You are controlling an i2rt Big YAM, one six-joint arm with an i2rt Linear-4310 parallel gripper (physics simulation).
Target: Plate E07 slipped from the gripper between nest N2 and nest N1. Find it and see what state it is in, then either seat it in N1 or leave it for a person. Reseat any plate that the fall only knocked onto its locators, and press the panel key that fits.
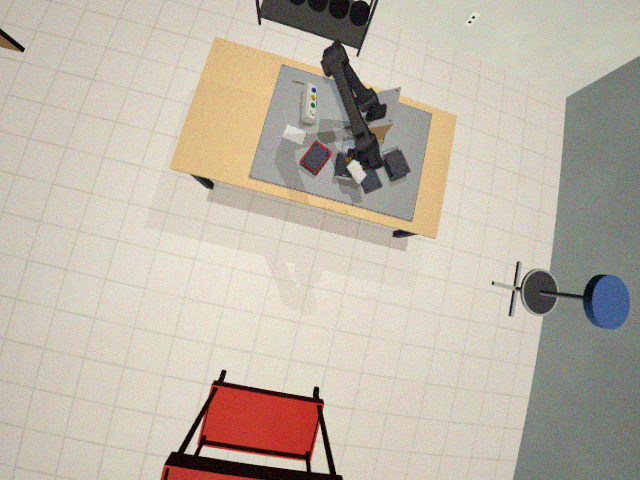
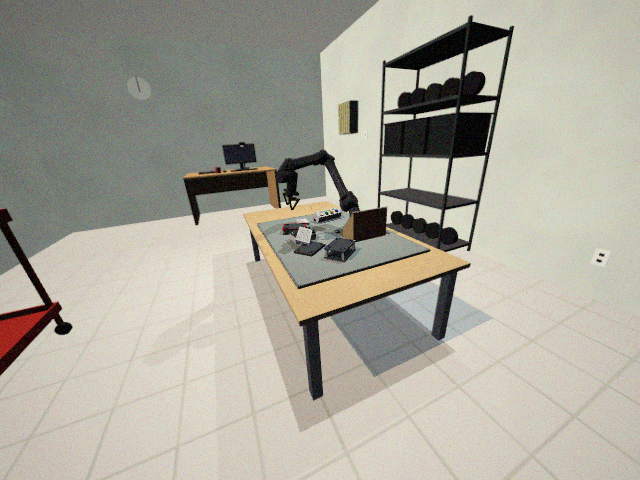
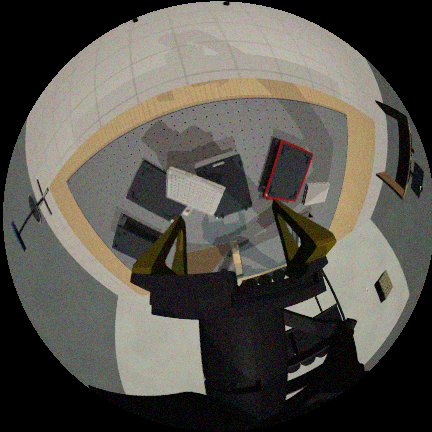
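Where they show: gripper, fingertip midpoint: (image 1: 354,166) (image 2: 289,207) (image 3: 227,210); arm's base at its link origin: (image 1: 376,113) (image 2: 358,219).
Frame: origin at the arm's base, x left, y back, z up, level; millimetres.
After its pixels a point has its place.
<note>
A white well plate (image 1: 356,171) {x -54, y -374, z -33 mm} (image 2: 303,235) {x -40, y -373, z -41 mm} (image 3: 192,192) {x -52, y -370, z -35 mm} is tilted, and it overlaps a dark nest (image 1: 341,164) {x -148, y -349, z -46 mm} (image 3: 227,187) {x -129, y -350, z -47 mm} and a low dark nest (image 1: 372,182) {x 71, y -396, z -87 mm} (image 2: 309,248) {x 63, y -382, z -87 mm} (image 3: 150,192) {x 61, y -385, z -87 mm}; its exact contacts are unclear. A dark nest on posts (image 1: 396,164) {x 189, y -263, z -43 mm} (image 2: 340,248) {x 261, y -291, z -34 mm} (image 3: 131,234) {x 166, y -308, z -42 mm} stands beyond the low one. A red-edged dark nest (image 1: 315,157) {x -307, y -338, z -62 mm} (image 2: 293,226) {x -300, y -344, z -62 mm} (image 3: 290,172) {x -308, y -338, z -62 mm} is on the other side. No labels are readable. The key panel (image 1: 308,105) {x -411, y -50, z -22 mm} (image 2: 327,215) {x -382, y -34, z -37 mm} has blue, yellow, green and white keys. My gripper (image 2: 291,204) {x -107, y -420, z 128 mm} (image 3: 227,210) {x -107, y -420, z 128 mm} is open and empty, above the nests.
A small white block (image 1: 294,134) {x -459, y -214, z -87 mm} (image 3: 317,193) {x -459, y -213, z -87 mm} lies near the red-edged nest. An upright board (image 2: 369,224) {x 91, y 22, z -11 mm} with a wooden side brace (image 1: 383,131) {x 63, y -93, z -12 mm} stands on the grey mat (image 1: 271,155) {x -567, y -372, z -101 mm} (image 2: 310,276) {x 330, y -496, z -101 mm} behind the nests. A tall black shelf rack (image 2: 448,173) stands behind the table.
</note>
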